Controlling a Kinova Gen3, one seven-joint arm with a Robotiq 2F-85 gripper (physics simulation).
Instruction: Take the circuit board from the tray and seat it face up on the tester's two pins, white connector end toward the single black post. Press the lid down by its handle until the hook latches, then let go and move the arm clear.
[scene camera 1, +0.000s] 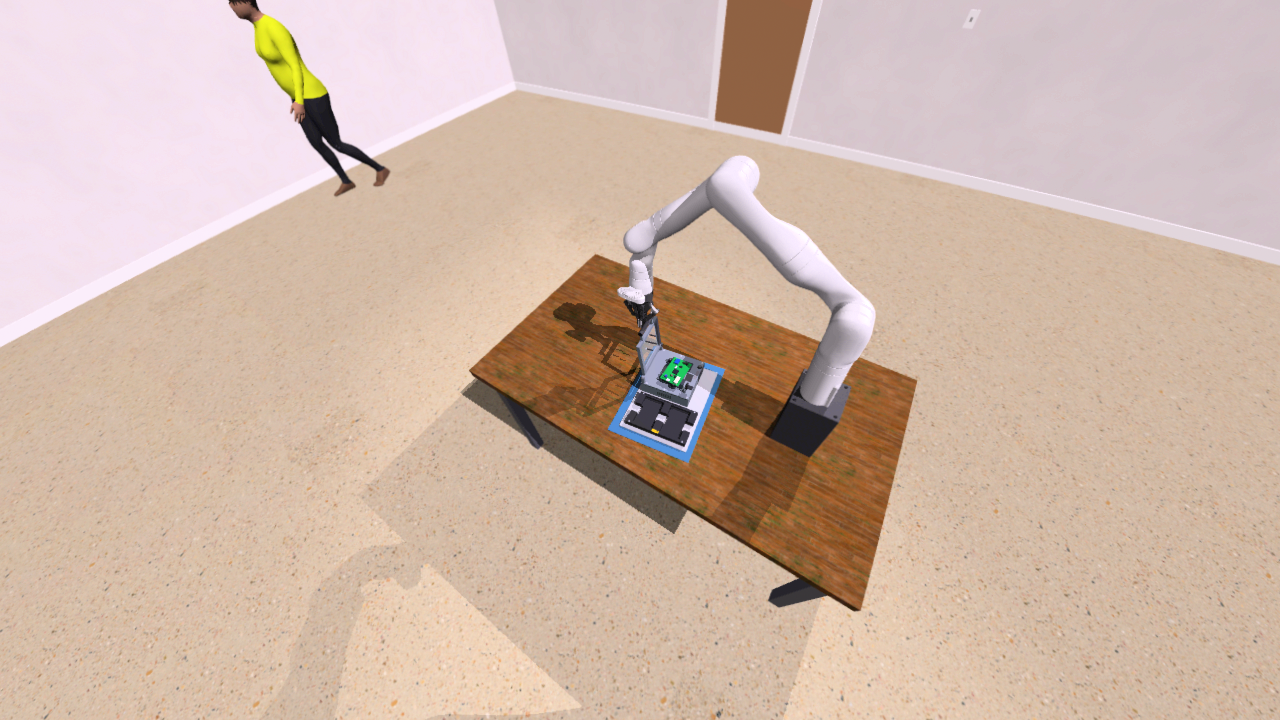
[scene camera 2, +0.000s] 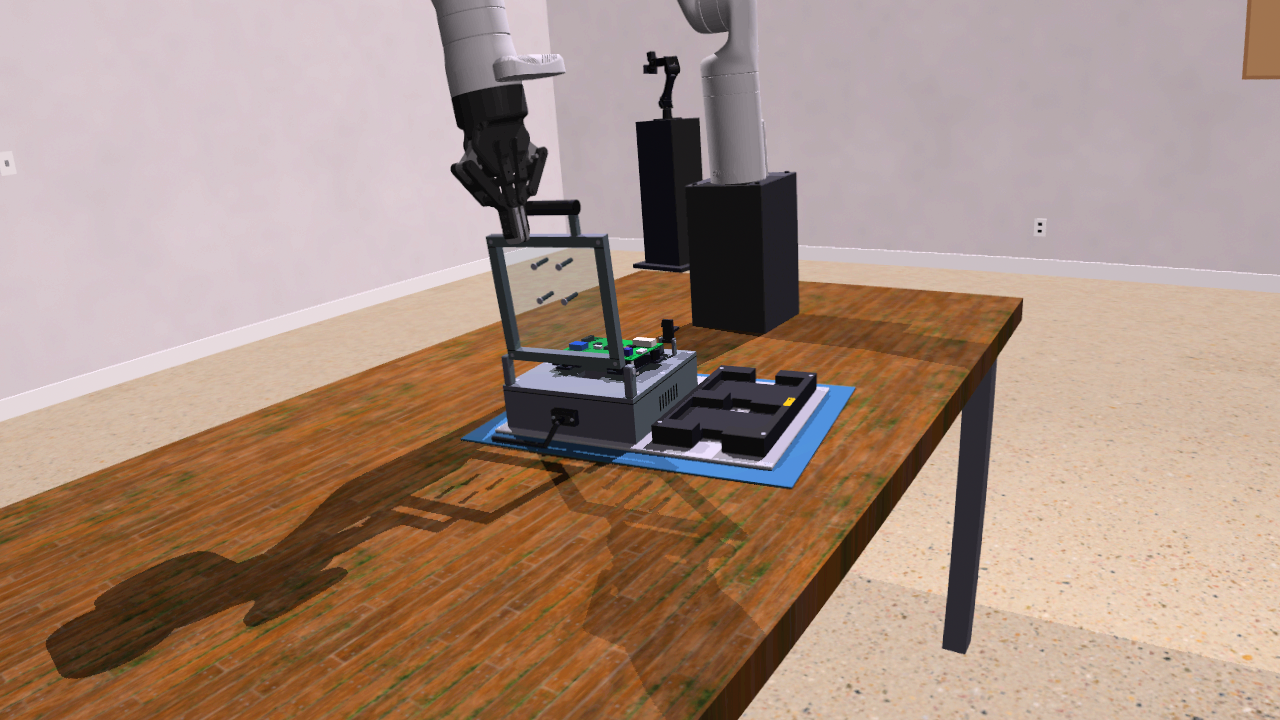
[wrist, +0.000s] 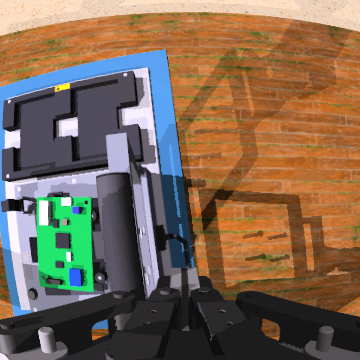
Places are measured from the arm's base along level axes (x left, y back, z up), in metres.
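Pixels of known places: gripper, fingertip midpoint: (scene camera 1: 641, 326) (scene camera 2: 518, 242) (wrist: 183, 283); arm's base at its link origin: (scene camera 1: 816, 392) (scene camera 2: 738, 179).
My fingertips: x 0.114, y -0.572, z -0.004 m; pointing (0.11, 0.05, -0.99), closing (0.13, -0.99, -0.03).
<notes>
Ahead of a thing's pixels: the offset from my fingertips to its top centre. "pt": to the spot under its first point. Level surfaces: height alone.
The green circuit board @[dx -0.017, dy +0.142, dz -0.148 m] (scene camera 1: 675, 371) (scene camera 2: 615, 342) (wrist: 65, 245) lies face up on the grey tester @[pt dx +0.013, dy +0.042, dz -0.192 m] (scene camera 2: 572, 402). Its large white connector @[dx +0.016, dy +0.169, dz -0.148 m] (wrist: 44, 212) is at the corner nearest the black hook @[dx +0.015, dy +0.221, dz -0.133 m] (scene camera 2: 667, 329) (wrist: 12, 205) and the tray; the pins under the board are hidden. The lid (scene camera 1: 642, 358) (scene camera 2: 610, 300) stands nearly upright, unlatched, with its black handle @[dx +0.008, dy +0.028, dz +0.041 m] (scene camera 2: 554, 207) (wrist: 117, 230) at the top. My gripper (scene camera 2: 516, 237) (wrist: 183, 283) is shut and empty, at the lid's top bar beside one end of the handle, on the side away from the board. Whether it touches the lid is unclear.
The black tray @[pt dx +0.143, dy +0.196, dz -0.235 m] (scene camera 1: 660, 420) (scene camera 2: 760, 420) (wrist: 95, 125) is empty, next to the tester on a blue mat @[dz -0.238 m] (scene camera 2: 827, 416) (wrist: 159, 75). A short black cable (wrist: 175, 239) leaves the tester behind the lid. The arm's black base block (scene camera 1: 808, 428) (scene camera 2: 742, 259) stands on the table.
</notes>
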